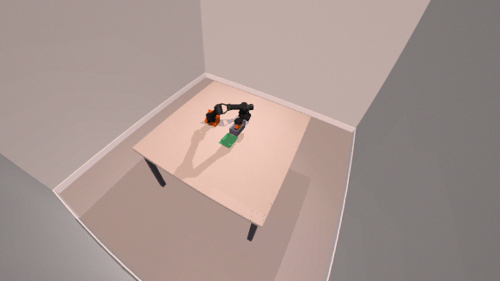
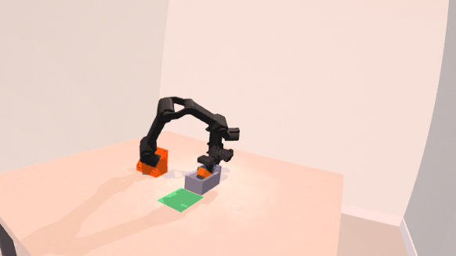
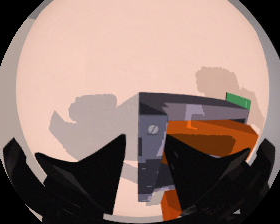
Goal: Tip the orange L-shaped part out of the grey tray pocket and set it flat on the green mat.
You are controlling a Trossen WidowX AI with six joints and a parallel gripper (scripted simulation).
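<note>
Right now my gripper tip is 6 cm to the left of the orange L-shaped part, 1 cm below it and 1 cm past it. The rest, counted from my gripper tip: green mat: 22 cm to the right, 6 cm below, 3 cm behind.
</note>
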